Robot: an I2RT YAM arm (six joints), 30 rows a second.
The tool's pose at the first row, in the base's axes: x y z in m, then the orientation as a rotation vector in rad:
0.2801 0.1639 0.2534 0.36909 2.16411 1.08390
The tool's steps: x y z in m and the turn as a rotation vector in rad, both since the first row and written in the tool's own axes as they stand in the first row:
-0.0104 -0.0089 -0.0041 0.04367 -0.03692 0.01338
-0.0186 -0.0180 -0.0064 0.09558 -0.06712 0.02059
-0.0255 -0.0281 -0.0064 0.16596 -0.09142 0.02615
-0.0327 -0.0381 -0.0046 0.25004 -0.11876 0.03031
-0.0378 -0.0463 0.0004 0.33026 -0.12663 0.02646
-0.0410 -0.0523 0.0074 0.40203 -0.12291 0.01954
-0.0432 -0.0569 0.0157 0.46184 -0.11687 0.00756
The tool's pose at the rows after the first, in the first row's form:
0.2853 0.1506 0.2528 0.42082 2.15832 1.03064
0.2901 0.1394 0.2502 0.46565 2.16165 0.96776
0.2956 0.1296 0.2453 0.51363 2.17861 0.88611
0.3026 0.1208 0.2399 0.56655 2.19700 0.78689
0.3101 0.1161 0.2336 0.60002 2.22798 0.69368
0.3175 0.1150 0.2273 0.62124 2.26319 0.61102
0.3250 0.1160 0.2212 0.63041 2.29332 0.53903

